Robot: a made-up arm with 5 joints. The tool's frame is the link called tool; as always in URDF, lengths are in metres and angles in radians.
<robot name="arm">
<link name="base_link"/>
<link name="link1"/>
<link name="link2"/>
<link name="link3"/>
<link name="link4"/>
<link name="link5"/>
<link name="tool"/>
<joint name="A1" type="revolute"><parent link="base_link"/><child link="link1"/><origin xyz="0.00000 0.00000 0.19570"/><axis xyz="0 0 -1"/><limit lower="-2.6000" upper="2.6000" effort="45" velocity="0.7"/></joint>
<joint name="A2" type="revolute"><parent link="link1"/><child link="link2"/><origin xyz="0.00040 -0.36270 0.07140"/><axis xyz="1 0 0"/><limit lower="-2.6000" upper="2.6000" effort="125" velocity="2.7"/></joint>
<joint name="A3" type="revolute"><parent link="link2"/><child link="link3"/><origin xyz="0.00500 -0.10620 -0.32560"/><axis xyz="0 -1 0"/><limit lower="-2.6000" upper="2.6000" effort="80" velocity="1"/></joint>
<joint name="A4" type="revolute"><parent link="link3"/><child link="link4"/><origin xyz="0.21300 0.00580 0.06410"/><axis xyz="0 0 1"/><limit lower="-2.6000" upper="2.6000" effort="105" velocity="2.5"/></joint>
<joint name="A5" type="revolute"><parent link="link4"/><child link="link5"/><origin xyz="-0.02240 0.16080 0.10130"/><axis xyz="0 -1 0"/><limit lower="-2.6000" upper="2.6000" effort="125" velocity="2.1"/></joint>
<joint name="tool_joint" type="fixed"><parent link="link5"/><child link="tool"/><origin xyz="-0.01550 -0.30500 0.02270"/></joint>
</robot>
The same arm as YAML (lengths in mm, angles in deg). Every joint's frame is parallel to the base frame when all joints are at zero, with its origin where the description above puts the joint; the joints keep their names.
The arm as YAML. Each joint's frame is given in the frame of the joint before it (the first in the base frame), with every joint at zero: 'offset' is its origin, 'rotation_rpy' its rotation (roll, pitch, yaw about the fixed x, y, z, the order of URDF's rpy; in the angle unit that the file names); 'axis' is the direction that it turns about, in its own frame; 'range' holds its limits. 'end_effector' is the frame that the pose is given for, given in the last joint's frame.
length_unit: mm
angle_unit: deg
chain:
  - id: A1
    offset: [0.0, 0.0, 195.7]
    rotation_rpy: [0.0, 0.0, 0.0]
    axis: "-z"
    range: [-148.97, 148.97]
  - id: A2
    offset: [0.4, -362.7, 71.4]
    rotation_rpy: [0.0, 0.0, 0.0]
    axis: "+x"
    range: [-148.97, 148.97]
  - id: A3
    offset: [5.0, -106.2, -325.6]
    rotation_rpy: [0.0, 0.0, 0.0]
    axis: "-y"
    range: [-148.97, 148.97]
  - id: A4
    offset: [213.0, 5.8, 64.1]
    rotation_rpy: [0.0, 0.0, 0.0]
    axis: "+z"
    range: [-148.97, 148.97]
  - id: A5
    offset: [-22.4, 160.8, 101.3]
    rotation_rpy: [0.0, 0.0, 0.0]
    axis: "-y"
    range: [-148.97, 148.97]
end_effector:
  offset: [-15.5, -305.0, 22.7]
  rotation_rpy: [0.0, 0.0, 0.0]

